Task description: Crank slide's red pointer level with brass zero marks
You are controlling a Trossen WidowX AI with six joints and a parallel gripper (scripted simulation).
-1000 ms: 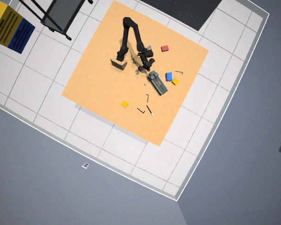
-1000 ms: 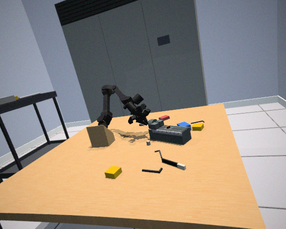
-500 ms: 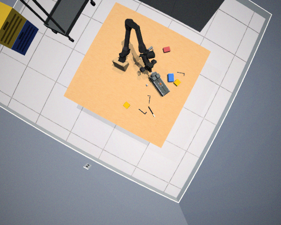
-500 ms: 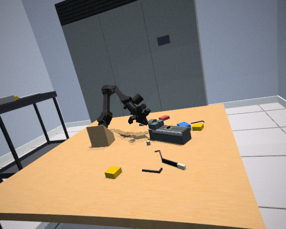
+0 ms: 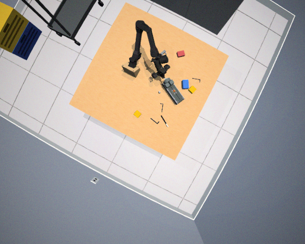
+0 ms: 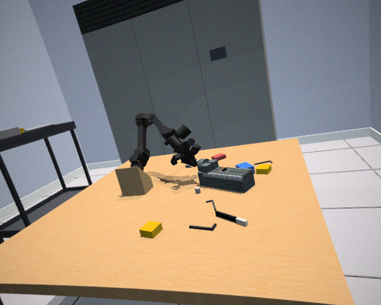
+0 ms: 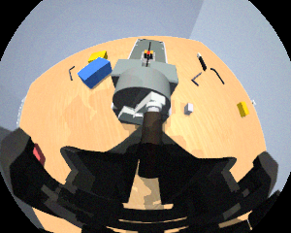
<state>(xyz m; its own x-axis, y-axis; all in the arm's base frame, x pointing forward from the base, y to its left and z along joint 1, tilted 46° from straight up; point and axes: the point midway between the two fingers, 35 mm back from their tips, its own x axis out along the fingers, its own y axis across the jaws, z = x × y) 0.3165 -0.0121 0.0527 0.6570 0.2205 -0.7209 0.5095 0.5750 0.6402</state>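
Right now my gripper tip is 30 mm below the dark crank handle, 20 mm past it and 10 mm to the right of it. Round my gripper tip: small grey cube 130 mm to the right, 80 mm below, 20 mm ahead; blue block 230 mm ahead, 70 mm below, 60 mm to the left; red pointer 150 mm ahead, 70 mm to the right, 10 mm below.
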